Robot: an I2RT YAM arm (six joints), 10 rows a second.
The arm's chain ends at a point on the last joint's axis. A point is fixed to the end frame.
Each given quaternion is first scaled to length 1.
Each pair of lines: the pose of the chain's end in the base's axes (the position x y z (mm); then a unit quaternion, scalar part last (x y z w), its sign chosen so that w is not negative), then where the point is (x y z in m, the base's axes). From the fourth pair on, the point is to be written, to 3 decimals.
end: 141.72 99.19 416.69 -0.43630 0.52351 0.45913 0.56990
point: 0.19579 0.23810 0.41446
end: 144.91 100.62 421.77 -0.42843 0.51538 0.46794 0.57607
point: 0.19853 0.23971 0.42390
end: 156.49 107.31 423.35 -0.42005 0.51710 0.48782 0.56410
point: 0.20685 0.24760 0.42599
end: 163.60 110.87 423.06 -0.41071 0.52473 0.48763 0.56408
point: 0.216 0.250 0.425
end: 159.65 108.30 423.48 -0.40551 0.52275 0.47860 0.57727
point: 0.216 0.246 0.428
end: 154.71 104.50 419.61 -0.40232 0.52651 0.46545 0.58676
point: 0.215 0.241 0.424
